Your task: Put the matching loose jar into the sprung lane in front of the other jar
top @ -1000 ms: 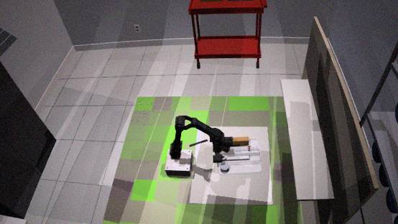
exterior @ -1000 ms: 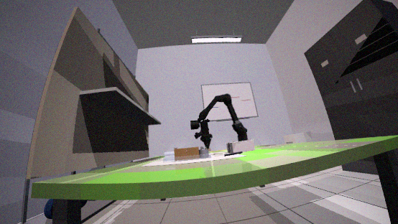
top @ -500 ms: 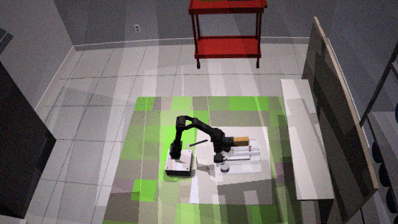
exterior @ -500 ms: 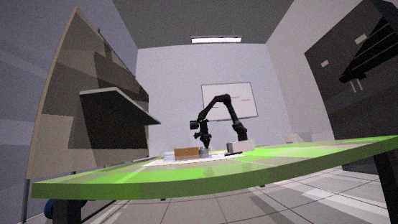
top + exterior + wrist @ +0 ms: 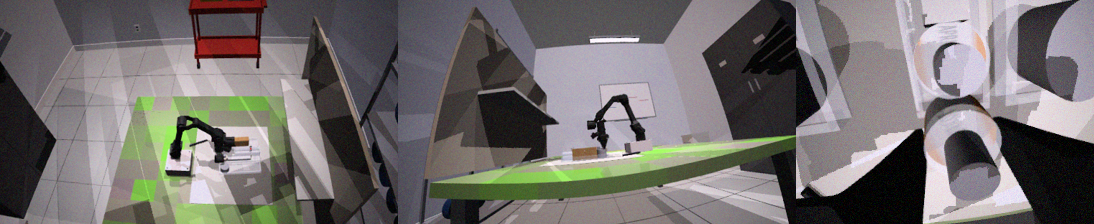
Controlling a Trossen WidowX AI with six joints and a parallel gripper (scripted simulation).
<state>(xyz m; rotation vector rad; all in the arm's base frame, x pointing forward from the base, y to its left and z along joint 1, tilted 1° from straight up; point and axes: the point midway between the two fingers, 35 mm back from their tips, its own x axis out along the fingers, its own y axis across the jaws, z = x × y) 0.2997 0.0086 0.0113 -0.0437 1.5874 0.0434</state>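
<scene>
The clear lane unit lies 170 mm ahead of my gripper tip, 30 mm to the left of it and 30 mm below it. Round my gripper tip: wooden panel: 640 mm ahead, 30 mm to the right, 350 mm above; then thin black stick: 160 mm behind, 150 mm to the left, 40 mm below.
</scene>
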